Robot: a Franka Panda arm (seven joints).
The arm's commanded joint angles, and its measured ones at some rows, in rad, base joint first. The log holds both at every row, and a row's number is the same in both.
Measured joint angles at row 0:
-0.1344, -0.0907, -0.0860, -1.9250, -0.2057, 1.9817, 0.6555
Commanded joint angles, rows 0 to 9:
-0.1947, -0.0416, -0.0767, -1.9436, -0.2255, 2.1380, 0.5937
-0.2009, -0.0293, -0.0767, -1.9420, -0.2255, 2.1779, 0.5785
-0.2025, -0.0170, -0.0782, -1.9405, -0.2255, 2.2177, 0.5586
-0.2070, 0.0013, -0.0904, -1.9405, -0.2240, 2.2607, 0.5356
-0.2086, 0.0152, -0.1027, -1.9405, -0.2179, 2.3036, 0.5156
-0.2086, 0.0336, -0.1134, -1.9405, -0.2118, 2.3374, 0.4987
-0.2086, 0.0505, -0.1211, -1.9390, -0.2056, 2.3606, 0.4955
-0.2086, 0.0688, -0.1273, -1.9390, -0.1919, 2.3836, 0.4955
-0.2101, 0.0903, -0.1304, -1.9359, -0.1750, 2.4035, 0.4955
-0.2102, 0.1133, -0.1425, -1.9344, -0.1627, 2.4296, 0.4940
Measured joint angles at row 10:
-0.2051, 0.0553, -0.1263, -1.9428, -0.1994, 2.3564, 0.5172
